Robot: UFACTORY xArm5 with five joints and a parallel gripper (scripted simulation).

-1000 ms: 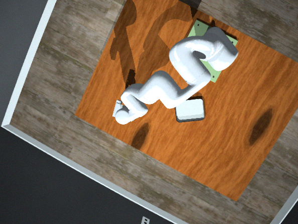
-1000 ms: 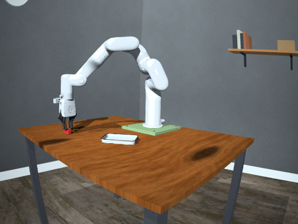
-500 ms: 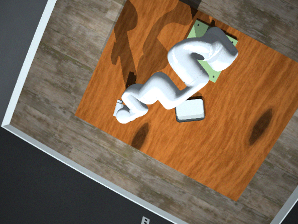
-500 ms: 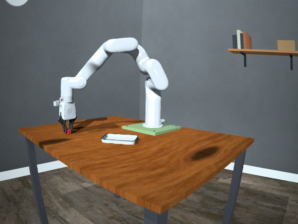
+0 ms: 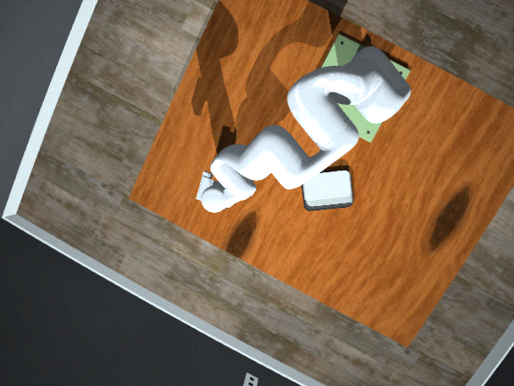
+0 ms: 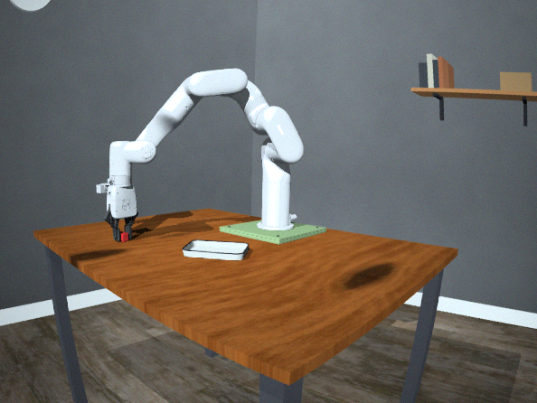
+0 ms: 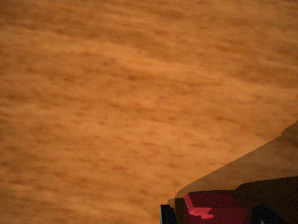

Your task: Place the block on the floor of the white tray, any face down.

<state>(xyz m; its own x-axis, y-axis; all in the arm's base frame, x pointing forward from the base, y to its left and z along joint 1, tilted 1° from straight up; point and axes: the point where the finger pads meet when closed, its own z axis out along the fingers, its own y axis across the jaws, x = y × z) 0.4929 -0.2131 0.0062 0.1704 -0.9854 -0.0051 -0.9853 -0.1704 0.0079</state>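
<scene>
Now: the red block 1 cm below my hand. Round my hand: white tray (29 cm to the left, 14 cm behind, 1 cm below).
</scene>
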